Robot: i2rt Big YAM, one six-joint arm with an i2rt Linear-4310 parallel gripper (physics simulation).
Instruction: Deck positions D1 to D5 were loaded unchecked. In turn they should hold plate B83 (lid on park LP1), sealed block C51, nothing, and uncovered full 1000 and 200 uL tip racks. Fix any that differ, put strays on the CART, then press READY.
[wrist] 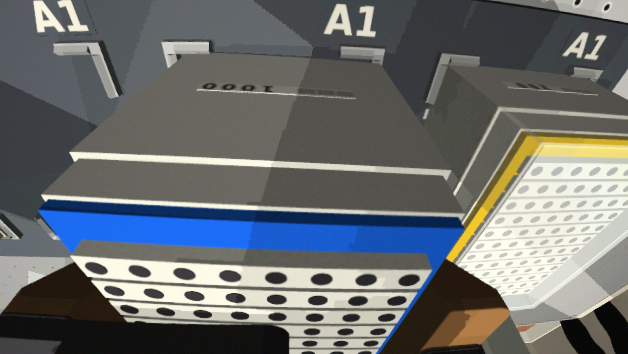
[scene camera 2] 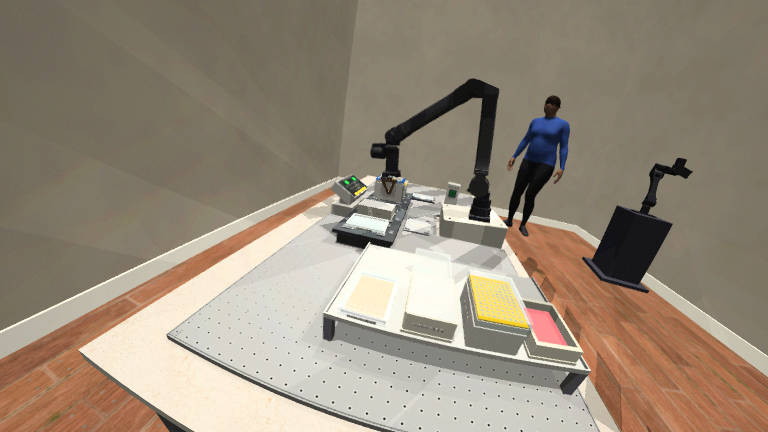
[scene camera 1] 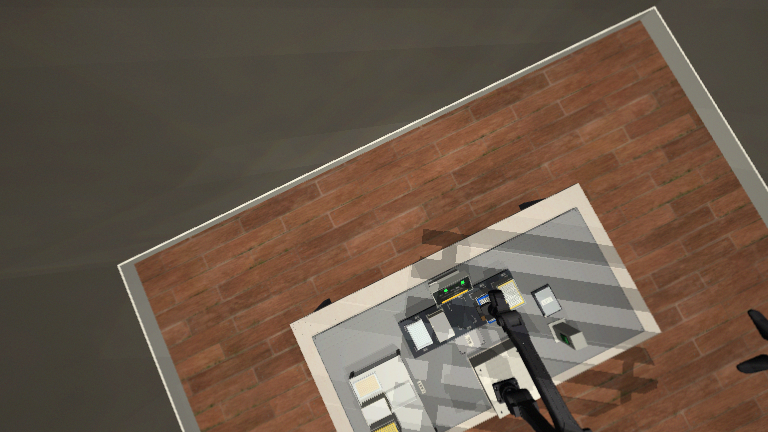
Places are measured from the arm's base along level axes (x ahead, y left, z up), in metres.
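Where they show: gripper, fingertip midpoint: (scene camera 2: 390, 192) (scene camera 1: 486, 304); arm's base, link origin: (scene camera 2: 479, 217) (scene camera 1: 506, 389).
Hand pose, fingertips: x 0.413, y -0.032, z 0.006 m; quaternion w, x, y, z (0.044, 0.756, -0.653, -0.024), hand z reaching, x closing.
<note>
Each offset is from my fingertips to the top centre of the thing. "*": to the spot under its first point. Level surfaces: height alone.
My gripper (scene camera 1: 486, 312) (scene camera 2: 388, 185) (wrist: 270, 302) is shut on the blue-topped 1000 tip rack @[* 0.069 m ahead, 0.017 m left, 0.033 m up] (wrist: 250, 125), its fingers on opposite sides. The rack is upright at D4, between corner brackets; whether its base touches the deck @[0.034 m down] (scene camera 1: 461, 317) (wrist: 30, 150) is unclear. The yellow-rimmed 200 tip rack @[0.025 m ahead, 0.120 m right, 0.037 m up] (scene camera 1: 510, 294) (wrist: 565, 200) stands beside it at D5, with a clear layer seemingly over its tips. A white plate @[0.056 m back, 0.362 m left, 0.014 m down] (scene camera 1: 418, 334) (scene camera 2: 366, 223) sits at D1 and a pale block @[0.037 m back, 0.246 m left, 0.008 m up] (scene camera 1: 441, 326) (scene camera 2: 377, 208) at D2. D3 shows bare deck. The control panel @[* 0.126 m ahead, 0.148 m left, 0.038 m up] (scene camera 1: 452, 290) (scene camera 2: 351, 187) shows two green lights.
A raised white shelf (scene camera 2: 338, 287) bears an orange-welled plate @[0.218 m back, 0.686 m left, 0.008 m down] (scene camera 2: 370, 297), a pale block @[0.324 m back, 0.668 m left, 0.017 m up] (scene camera 2: 431, 306), a yellow-topped rack @[0.431 m back, 0.650 m left, 0.046 m up] (scene camera 2: 498, 301) and a pink-lined bin @[0.537 m back, 0.633 m left, 0.006 m up] (scene camera 2: 547, 325). A clear lid @[* 0.174 m back, 0.118 m left, 0.076 m down] (scene camera 1: 469, 339) (scene camera 2: 417, 226) lies beside the deck. A small display unit @[0.261 m back, 0.349 m right, 0.045 m up] (scene camera 1: 568, 334) (scene camera 2: 452, 191) stands near the robot base.
</note>
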